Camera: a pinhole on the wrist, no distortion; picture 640 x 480 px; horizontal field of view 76.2 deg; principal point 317.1 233.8 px. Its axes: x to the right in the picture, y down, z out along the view. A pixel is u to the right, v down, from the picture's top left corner.
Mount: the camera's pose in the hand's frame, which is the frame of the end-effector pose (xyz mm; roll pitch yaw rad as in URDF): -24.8 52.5 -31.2 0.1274 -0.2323 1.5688
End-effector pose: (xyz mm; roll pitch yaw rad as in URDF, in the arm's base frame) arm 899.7 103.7 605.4 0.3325 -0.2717 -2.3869
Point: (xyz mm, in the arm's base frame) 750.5 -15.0 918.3
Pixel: outside the picture
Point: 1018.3 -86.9 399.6
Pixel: behind the camera
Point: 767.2 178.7 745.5
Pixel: 143 101
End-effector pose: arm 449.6 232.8 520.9 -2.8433 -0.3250 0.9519
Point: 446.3 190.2 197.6
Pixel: 505 459
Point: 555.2 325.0 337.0
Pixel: 489 111
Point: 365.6 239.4 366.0
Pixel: 230 433
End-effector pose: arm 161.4 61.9 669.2 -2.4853 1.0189 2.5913
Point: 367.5 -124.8 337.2
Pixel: 591 97
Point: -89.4 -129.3 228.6
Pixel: outside the picture
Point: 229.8 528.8 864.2
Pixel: behind the camera
